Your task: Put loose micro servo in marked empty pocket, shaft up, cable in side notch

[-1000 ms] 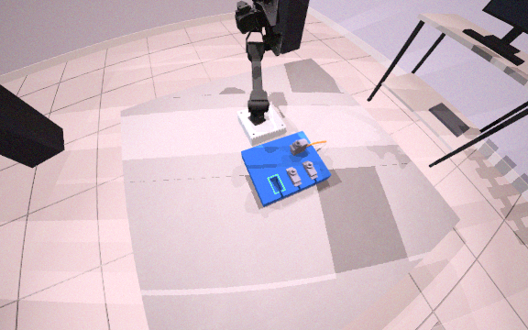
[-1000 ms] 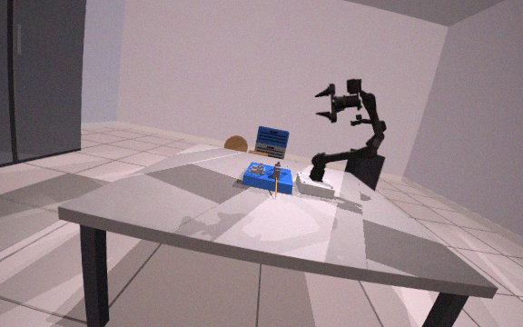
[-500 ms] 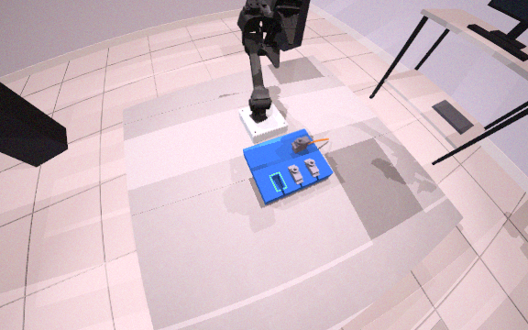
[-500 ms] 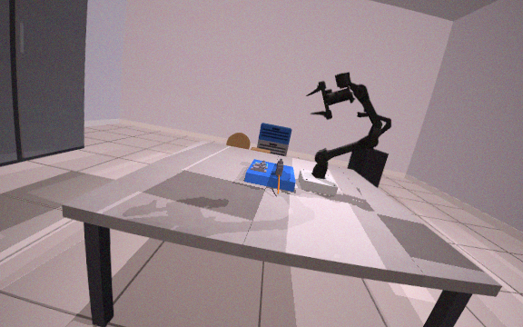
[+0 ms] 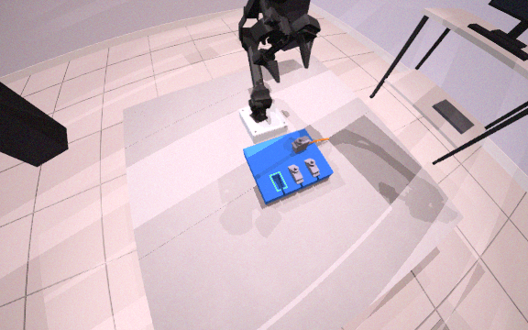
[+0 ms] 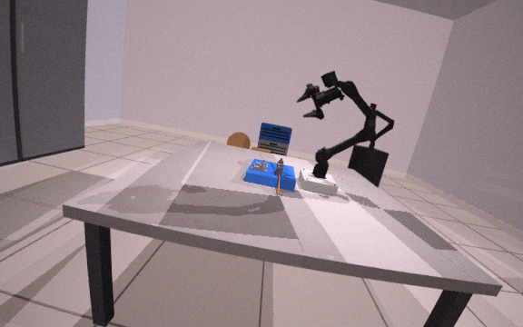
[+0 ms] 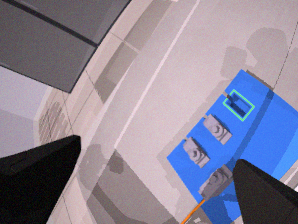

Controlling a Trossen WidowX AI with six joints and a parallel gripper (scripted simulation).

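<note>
My gripper tip is 3 cm short of the blue deck and 36 cm above it.
</note>
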